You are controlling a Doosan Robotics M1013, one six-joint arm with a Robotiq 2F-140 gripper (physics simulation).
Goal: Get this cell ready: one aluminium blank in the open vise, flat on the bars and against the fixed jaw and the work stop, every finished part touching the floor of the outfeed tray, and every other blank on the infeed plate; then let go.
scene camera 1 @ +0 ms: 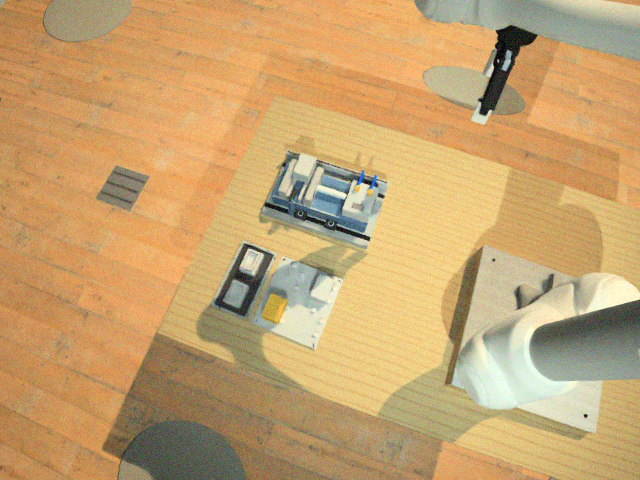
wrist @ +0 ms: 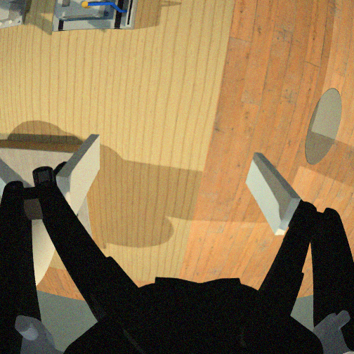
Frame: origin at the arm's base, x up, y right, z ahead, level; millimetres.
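Seen in the pictures: gripper, fingertip midpoint: (scene camera 1: 483,97).
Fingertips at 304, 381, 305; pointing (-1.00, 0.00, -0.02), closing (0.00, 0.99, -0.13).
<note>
A point is followed by its place in that frame, as x, y, z.
A pale aluminium blank (scene camera 1: 305,167) @(73, 260, 674) stands between the two jaws of the blue vise (scene camera 1: 330,209) @(17, 184, 591) (wrist: 92,24); its underside and its contact with the bars, fixed jaw and work stop cannot be made out. Two pocketed finished parts, one light (scene camera 1: 251,261) @(-16, 13, 760) and one in shadow (scene camera 1: 236,293) @(-16, -77, 774), lie apart in the dark-floored outfeed tray (scene camera 1: 248,280) @(-37, -32, 759). A pale blank (scene camera 1: 323,286) @(2, -17, 566) and a yellow block (scene camera 1: 274,308) @(2, -96, 670) sit on the infeed plate (scene camera 1: 302,330) @(-35, -127, 595). My gripper (scene camera 1: 485,91) @(304, 381, 305) (wrist: 177,159) is open and empty, well away from the vise, toward the table's far right edge.
Blue hoses with yellow fittings (scene camera 1: 364,184) @(53, 256, 518) (wrist: 102,4) rise at the vise's right end. The arm's pale base plate (scene camera 1: 496,289) @(7, 65, 143) stands on the wooden table (scene camera 1: 413,217) @(-43, 240, 368) (wrist: 165,90) at the right. The tray and plate lie side by side below the vise in the scene view.
</note>
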